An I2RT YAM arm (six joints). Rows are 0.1 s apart.
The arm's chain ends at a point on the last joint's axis. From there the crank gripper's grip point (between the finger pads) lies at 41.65 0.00 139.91 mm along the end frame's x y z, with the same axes.
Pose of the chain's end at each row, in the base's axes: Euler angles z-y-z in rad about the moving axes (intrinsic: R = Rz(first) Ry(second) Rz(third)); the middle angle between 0 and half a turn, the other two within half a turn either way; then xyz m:
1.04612 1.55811 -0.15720 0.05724 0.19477 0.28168
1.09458 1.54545 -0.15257 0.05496 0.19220 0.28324
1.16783 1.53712 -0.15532 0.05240 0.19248 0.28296
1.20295 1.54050 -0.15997 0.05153 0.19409 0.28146
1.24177 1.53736 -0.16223 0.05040 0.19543 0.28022
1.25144 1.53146 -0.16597 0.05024 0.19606 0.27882
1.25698 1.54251 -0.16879 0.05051 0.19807 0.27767
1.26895 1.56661 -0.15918 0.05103 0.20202 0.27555
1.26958 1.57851 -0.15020 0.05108 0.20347 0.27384
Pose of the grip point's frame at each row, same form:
1.04612 1.55811 -0.15720 0.13322 0.31304 0.24232
1.09458 1.54545 -0.15257 0.12518 0.31453 0.24563
1.16783 1.53712 -0.15532 0.11370 0.31986 0.24655
1.20295 1.54050 -0.15997 0.10846 0.32336 0.24460
1.24177 1.53736 -0.16223 0.10239 0.32689 0.24382
1.25144 1.53146 -0.16597 0.10117 0.32817 0.24328
1.25698 1.54251 -0.16879 0.10070 0.33004 0.24059
1.26895 1.56661 -0.15918 0.09898 0.33381 0.23501
1.26958 1.57851 -0.15020 0.09845 0.33492 0.23158

